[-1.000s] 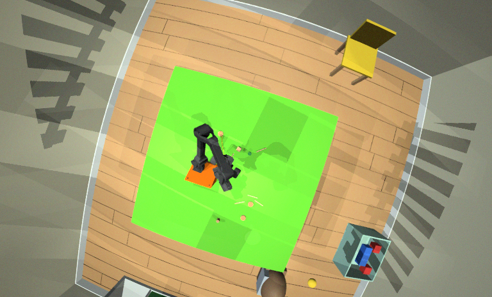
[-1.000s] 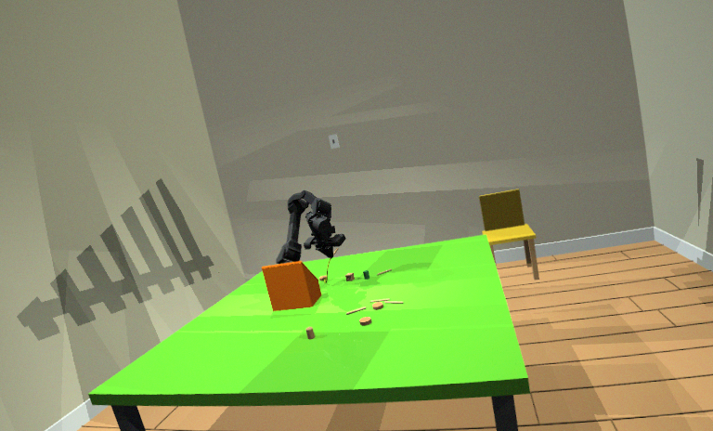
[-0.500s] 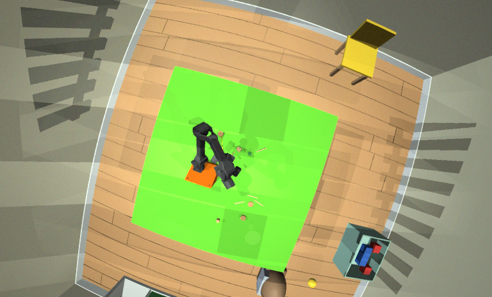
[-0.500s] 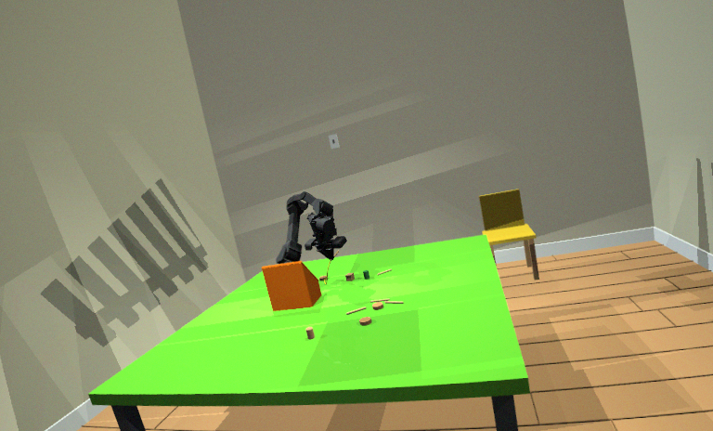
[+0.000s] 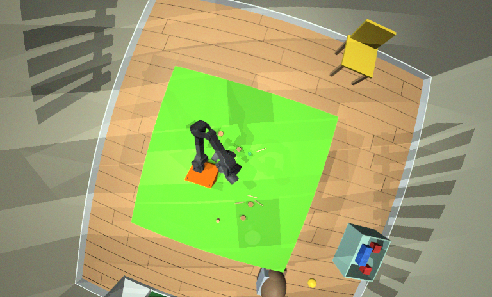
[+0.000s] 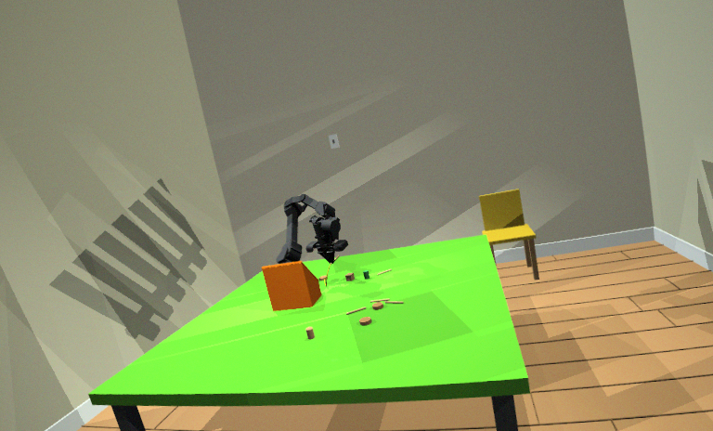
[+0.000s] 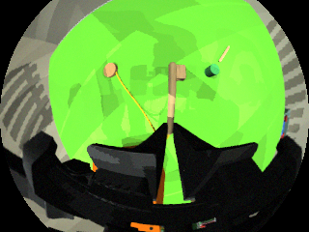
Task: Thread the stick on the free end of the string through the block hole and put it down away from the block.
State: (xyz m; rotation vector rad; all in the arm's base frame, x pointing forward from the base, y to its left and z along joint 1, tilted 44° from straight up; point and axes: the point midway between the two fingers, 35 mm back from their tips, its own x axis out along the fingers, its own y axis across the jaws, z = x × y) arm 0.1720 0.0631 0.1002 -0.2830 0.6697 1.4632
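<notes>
Right now the wooden block is 40 mm ahead of my gripper tip, 80 mm to the left of it and 100 mm below it. Also, from my gripper tip: round button: 120 mm behind, 140 mm to the left, 100 mm below; green cylinder: 120 mm ahead, 70 mm to the left, 90 mm below.
</notes>
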